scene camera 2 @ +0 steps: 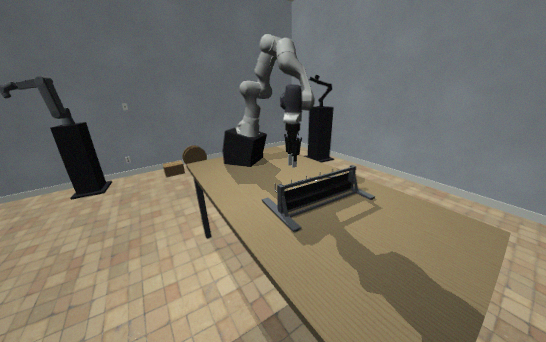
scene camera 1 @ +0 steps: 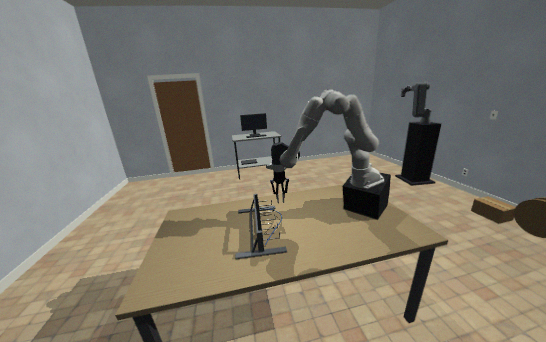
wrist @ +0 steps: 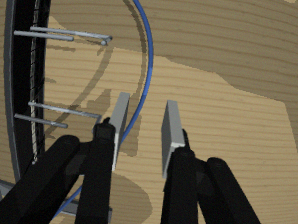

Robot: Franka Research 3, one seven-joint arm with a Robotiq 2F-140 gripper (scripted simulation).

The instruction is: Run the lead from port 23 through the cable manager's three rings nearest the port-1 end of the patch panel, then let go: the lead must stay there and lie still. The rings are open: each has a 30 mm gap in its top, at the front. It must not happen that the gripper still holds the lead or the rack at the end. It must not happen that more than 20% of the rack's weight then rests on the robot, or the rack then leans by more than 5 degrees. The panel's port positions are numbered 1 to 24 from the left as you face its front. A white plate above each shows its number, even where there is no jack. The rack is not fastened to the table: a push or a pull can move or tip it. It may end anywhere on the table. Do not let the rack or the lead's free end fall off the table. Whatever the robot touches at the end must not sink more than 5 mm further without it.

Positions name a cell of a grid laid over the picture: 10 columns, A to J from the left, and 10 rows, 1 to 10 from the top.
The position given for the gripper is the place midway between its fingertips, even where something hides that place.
In view: the gripper (wrist: E5) and a rack (scene camera 2: F6).
